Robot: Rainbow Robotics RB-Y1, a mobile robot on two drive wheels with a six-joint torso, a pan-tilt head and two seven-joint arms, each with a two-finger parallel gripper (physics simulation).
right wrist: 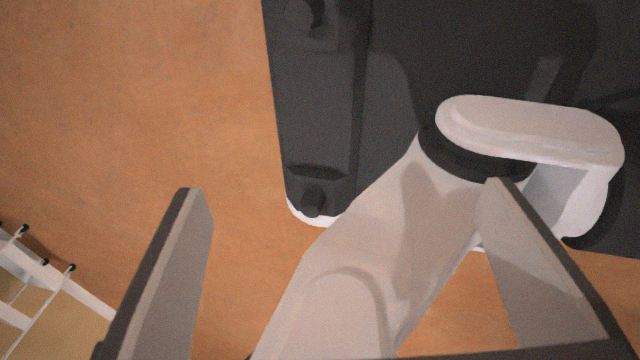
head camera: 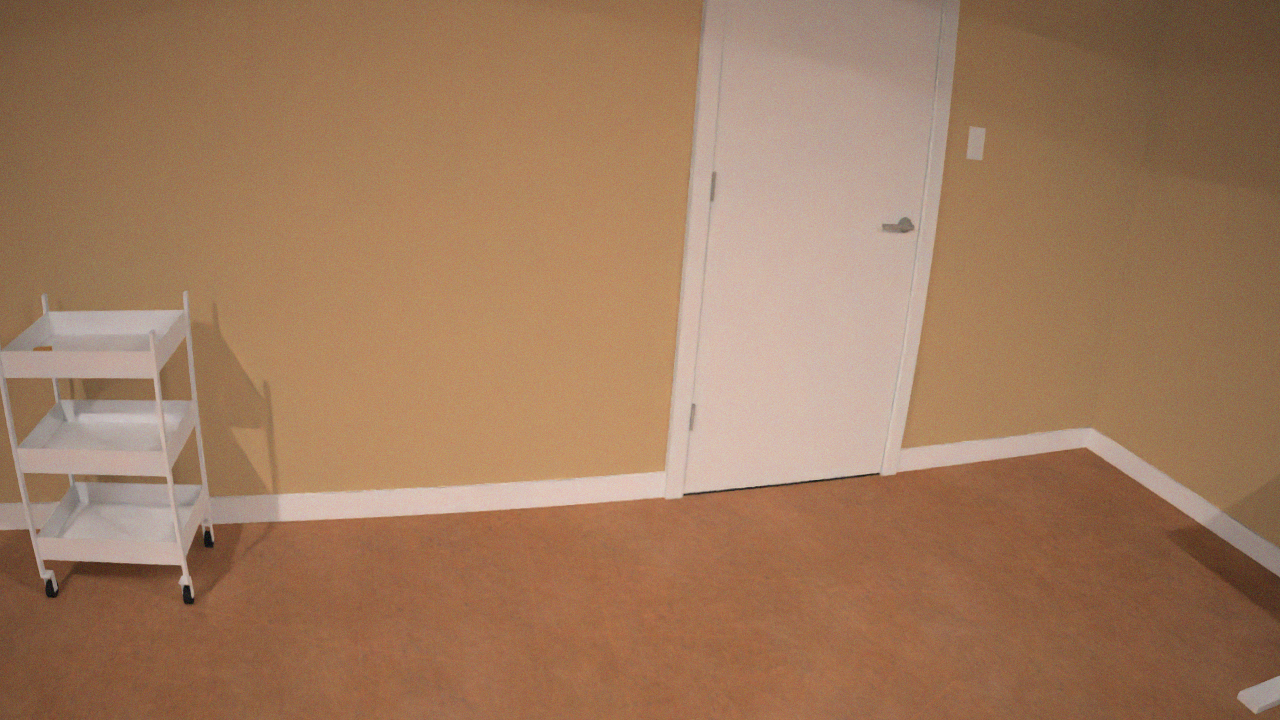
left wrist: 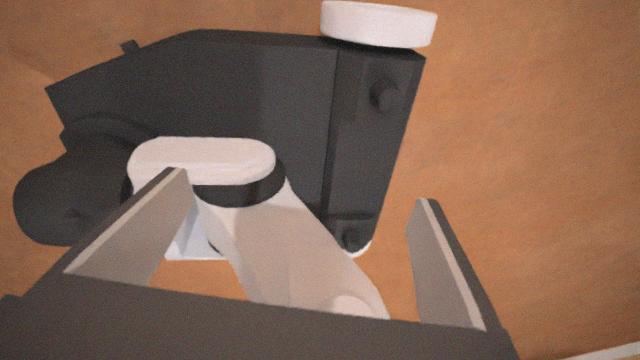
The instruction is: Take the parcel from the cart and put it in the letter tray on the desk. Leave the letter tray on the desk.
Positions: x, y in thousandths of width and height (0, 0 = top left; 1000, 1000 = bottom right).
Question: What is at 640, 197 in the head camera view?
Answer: A white door.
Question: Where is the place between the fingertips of my right gripper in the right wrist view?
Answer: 540, 557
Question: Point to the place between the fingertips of my left gripper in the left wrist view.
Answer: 468, 551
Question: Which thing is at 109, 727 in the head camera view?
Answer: A white cart.
